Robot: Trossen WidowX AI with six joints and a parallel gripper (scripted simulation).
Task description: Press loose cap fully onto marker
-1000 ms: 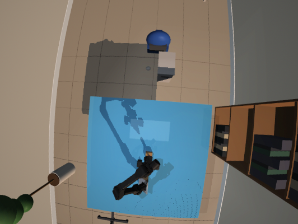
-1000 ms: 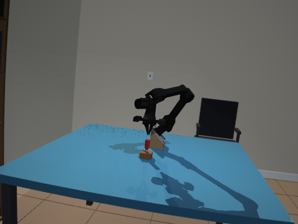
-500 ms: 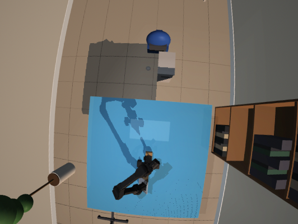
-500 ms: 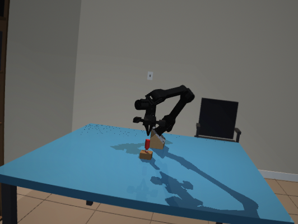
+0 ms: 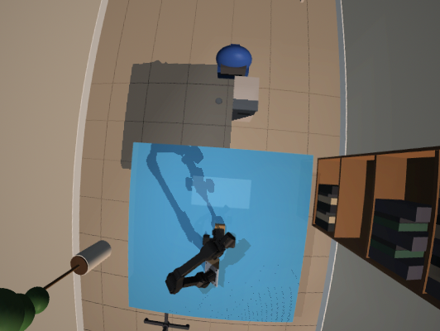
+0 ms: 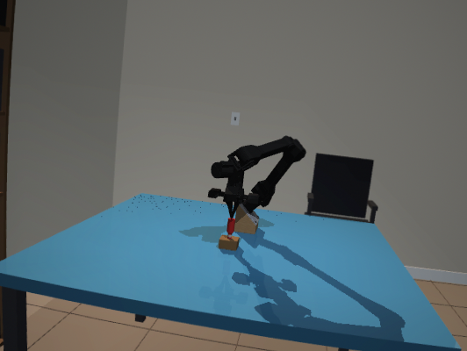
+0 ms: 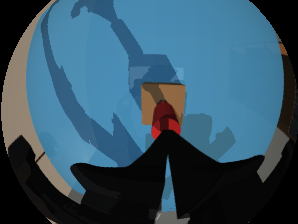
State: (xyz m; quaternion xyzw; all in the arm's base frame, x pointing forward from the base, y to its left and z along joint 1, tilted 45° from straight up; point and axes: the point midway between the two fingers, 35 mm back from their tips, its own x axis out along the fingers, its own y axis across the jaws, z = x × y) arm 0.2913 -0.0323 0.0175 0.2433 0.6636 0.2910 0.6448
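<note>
My gripper tip is now 10 cm above the wooden holder block. The rest, counted from my gripper tip: red cap: 3 cm below.
</note>
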